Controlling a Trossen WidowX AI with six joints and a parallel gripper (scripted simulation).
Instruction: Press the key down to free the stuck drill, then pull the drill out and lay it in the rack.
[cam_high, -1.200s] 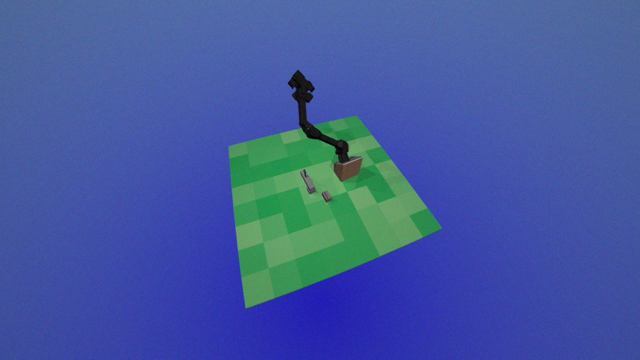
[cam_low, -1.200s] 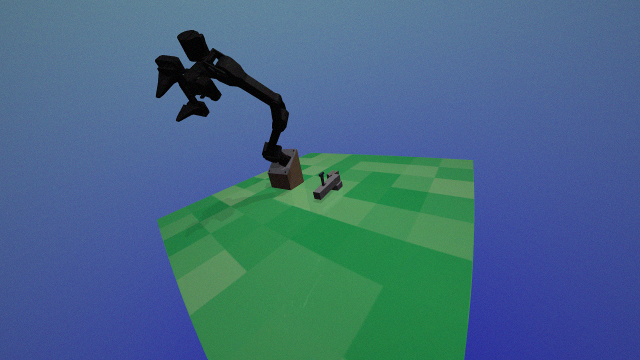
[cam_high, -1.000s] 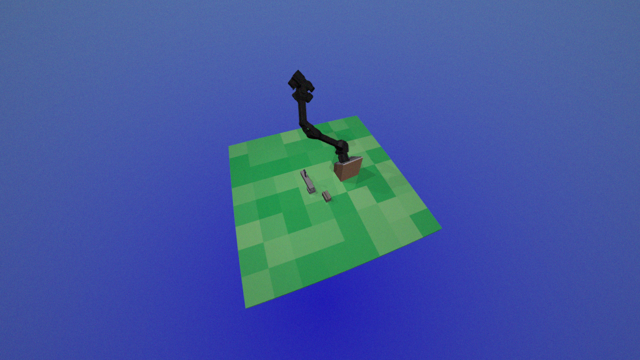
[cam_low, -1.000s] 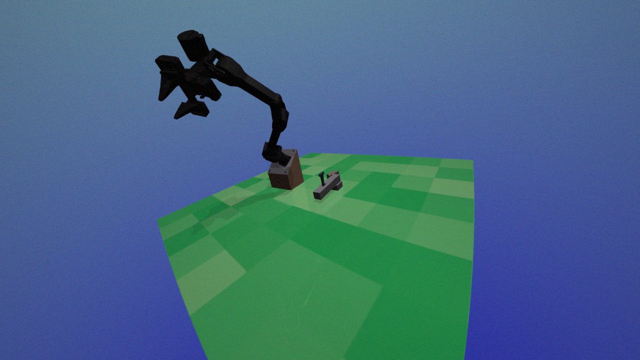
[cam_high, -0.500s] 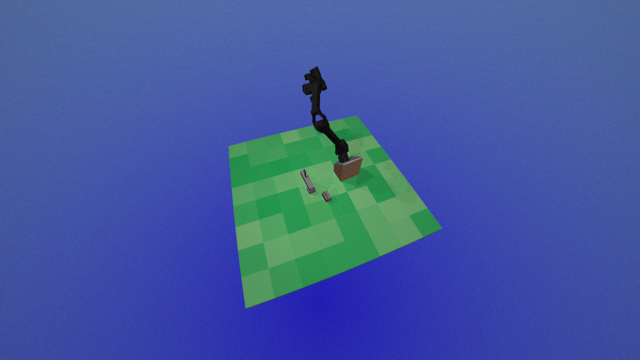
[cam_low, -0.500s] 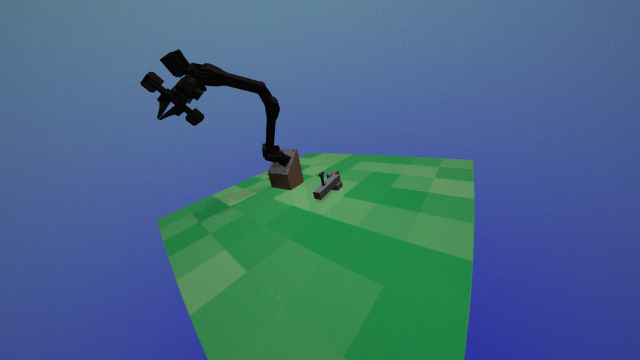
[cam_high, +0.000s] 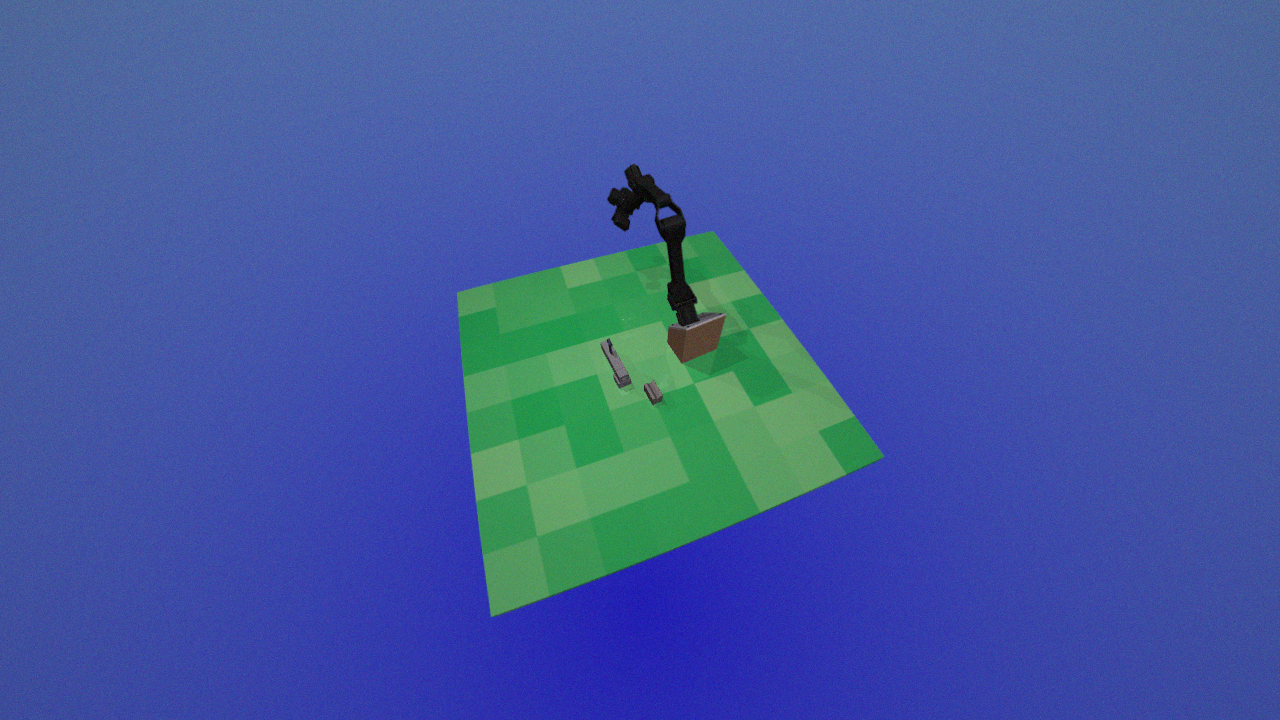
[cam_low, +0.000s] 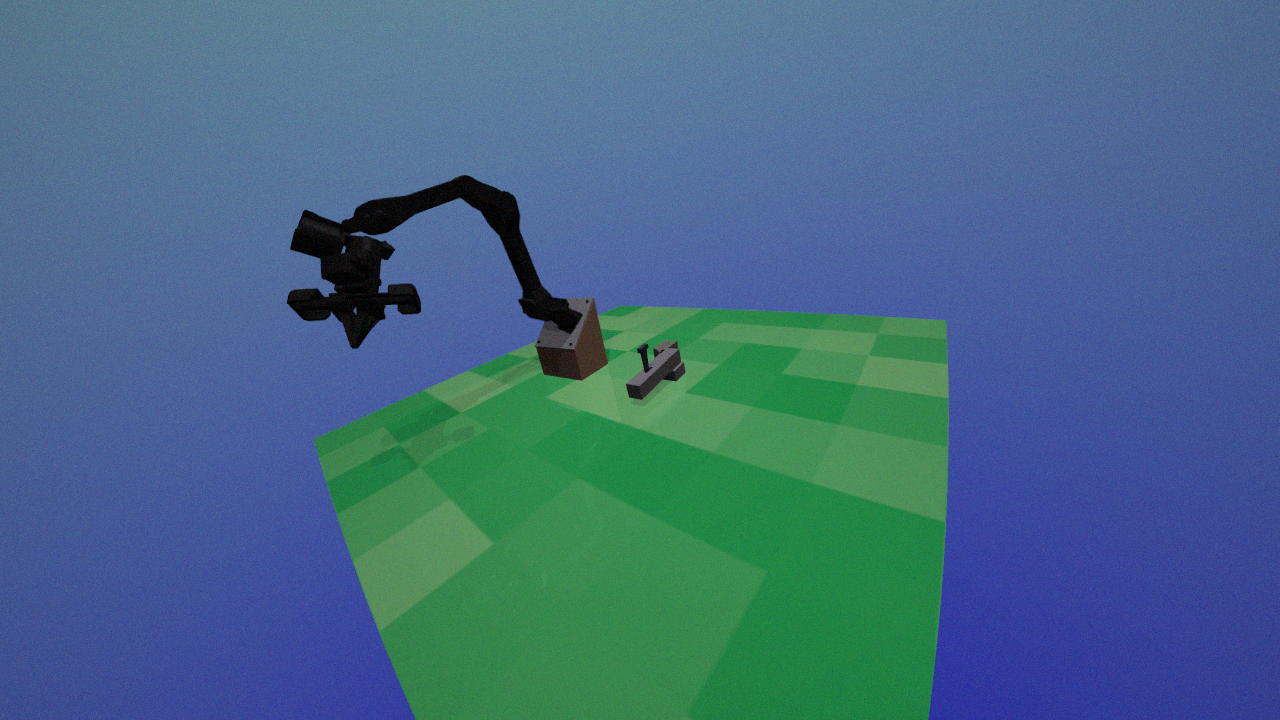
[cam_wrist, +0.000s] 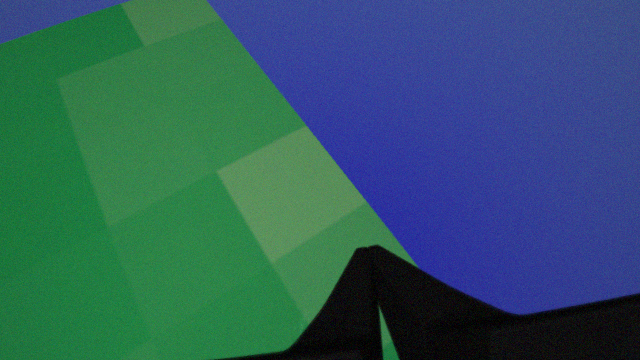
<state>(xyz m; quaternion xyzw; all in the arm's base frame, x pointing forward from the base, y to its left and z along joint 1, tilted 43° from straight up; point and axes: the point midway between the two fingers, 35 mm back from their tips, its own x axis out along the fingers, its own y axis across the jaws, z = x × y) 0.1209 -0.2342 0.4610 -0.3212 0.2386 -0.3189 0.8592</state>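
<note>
My gripper tip is 12 cm short of the dark part, 49 cm to the right of it and 20 cm above it. From my gripper tip the other things lie so: drill 11 cm ahead, 54 cm to the left, 24 cm below; rack 1 cm ahead, 67 cm to the left, 26 cm below.
</note>
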